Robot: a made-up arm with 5 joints.
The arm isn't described. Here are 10 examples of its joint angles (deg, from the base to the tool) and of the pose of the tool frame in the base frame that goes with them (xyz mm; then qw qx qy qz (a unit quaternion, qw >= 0)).
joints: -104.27 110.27 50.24 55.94 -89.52
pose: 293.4 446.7 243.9 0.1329 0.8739 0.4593 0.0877
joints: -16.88 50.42 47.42 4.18 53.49
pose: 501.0 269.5 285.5 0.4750 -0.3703 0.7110 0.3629
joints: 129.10 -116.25 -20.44 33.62 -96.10
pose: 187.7 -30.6 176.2 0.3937 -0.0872 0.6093 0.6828
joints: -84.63 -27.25 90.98 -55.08 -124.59
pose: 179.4 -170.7 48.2 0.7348 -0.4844 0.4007 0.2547
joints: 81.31 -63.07 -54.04 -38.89 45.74
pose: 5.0 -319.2 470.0 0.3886 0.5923 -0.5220 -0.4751
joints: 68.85 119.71 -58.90 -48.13 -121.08
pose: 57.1 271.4 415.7 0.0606 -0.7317 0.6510 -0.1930
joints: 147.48 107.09 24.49 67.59 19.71
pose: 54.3 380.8 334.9 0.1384 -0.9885 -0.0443 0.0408
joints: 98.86 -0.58 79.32 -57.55 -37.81
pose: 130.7 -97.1 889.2 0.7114 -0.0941 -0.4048 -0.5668
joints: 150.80 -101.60 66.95 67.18 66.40
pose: 253.6 -218.1 288.6 0.6697 0.0715 -0.5374 0.5075
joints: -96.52 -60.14 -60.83 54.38 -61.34
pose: 223.1 -158.6 436.5 0.9258 -0.1750 -0.0544 0.3306
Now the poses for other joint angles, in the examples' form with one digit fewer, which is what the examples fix.
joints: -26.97 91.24 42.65 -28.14 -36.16
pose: 330 494 407 0.853 -0.065 0.065 0.514
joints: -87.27 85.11 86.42 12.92 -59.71
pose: 223 473 206 0.416 0.342 0.642 0.546
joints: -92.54 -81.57 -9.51 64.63 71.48
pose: 199 -238 437 0.159 -0.202 0.963 -0.078
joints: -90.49 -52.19 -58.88 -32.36 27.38
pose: 337 -276 298 0.684 -0.460 0.284 -0.491
